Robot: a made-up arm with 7 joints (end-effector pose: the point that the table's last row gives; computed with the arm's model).
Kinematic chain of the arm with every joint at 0, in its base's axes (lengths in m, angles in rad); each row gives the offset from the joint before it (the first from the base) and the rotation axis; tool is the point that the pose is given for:
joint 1: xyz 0 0 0.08 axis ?
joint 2: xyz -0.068 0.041 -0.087 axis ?
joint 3: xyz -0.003 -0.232 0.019 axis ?
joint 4: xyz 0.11 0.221 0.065 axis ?
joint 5: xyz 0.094 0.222 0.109 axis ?
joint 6: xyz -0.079 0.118 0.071 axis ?
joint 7: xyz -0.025 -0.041 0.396 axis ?
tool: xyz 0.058 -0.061 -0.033
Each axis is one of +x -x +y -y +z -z.
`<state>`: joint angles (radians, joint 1 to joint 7).
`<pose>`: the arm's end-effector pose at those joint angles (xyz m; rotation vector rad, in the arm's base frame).
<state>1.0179 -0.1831 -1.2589 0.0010 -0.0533 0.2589 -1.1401</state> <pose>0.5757 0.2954 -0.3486 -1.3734 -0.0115 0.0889</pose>
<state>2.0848 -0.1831 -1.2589 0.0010 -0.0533 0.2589 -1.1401</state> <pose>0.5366 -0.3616 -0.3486 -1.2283 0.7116 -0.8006</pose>
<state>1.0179 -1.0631 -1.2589 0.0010 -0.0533 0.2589 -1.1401</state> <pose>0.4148 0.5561 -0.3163 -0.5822 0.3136 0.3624</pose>
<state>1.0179 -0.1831 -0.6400 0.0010 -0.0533 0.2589 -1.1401</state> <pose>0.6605 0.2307 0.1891 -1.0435 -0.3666 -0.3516</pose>
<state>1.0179 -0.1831 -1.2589 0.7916 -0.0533 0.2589 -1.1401</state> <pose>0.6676 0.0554 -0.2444 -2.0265 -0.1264 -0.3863</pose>
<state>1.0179 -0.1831 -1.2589 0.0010 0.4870 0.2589 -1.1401</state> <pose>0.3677 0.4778 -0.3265 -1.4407 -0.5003 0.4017</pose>
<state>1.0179 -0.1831 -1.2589 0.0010 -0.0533 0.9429 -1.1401</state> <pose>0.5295 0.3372 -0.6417 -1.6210 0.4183 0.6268</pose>
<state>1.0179 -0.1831 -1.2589 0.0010 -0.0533 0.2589 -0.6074</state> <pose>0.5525 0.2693 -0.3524 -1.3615 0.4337 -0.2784</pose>
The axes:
joint 1: -z
joint 2: -y
joint 3: +x
joint 4: -z
joint 5: -y
joint 6: -x
joint 7: +y

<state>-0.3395 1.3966 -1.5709 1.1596 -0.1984 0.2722 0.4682</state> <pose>0.0886 0.4705 0.4031 0.2281 -1.1399 -1.7433</pose>
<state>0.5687 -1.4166 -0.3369 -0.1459 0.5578 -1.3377 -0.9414</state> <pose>0.1067 -0.0674 -0.1197 0.9249 -0.1138 -1.2593</pose>
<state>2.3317 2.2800 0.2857 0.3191 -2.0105 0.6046 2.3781</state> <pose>0.7297 0.4158 0.4045 1.9914 1.6412 -1.5995</pose>
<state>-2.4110 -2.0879 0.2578 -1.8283 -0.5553 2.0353 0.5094</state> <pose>-0.2125 0.4120 0.3629 0.1358 0.1758 -2.1630</pose>
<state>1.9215 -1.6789 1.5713 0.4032 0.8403 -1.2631 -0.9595</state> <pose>-0.4043 0.0614 -0.0826 0.5411 0.3279 1.8715</pose>
